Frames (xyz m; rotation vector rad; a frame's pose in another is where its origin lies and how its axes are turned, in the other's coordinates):
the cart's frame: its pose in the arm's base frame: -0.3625 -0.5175 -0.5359 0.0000 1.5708 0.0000
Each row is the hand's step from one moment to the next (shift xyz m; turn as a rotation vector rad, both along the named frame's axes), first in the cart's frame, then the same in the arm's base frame.
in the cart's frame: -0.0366 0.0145 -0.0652 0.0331 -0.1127 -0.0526
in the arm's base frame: -0.0652 0.0145 0.0366 -0.0526 -0.1127 -0.0331
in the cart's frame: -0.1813 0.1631 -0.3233 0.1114 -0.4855 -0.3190
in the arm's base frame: -0.3233 0.1631 0.1813 -0.3190 -0.4855 -0.1114
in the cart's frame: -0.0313 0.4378 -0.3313 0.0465 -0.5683 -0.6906
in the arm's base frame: -0.3313 0.4378 0.0313 -0.6906 -0.5683 -0.0465
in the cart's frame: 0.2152 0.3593 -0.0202 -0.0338 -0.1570 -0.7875
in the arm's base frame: -0.0202 0.3593 -0.2152 -0.7875 -0.1570 0.0338
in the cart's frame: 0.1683 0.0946 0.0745 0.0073 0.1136 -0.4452
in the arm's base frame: 0.0745 0.0946 -0.1683 -0.4452 0.1136 -0.0073
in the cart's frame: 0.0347 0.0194 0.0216 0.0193 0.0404 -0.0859
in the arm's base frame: 0.0216 0.0194 -0.0347 -0.0859 0.0404 -0.0193
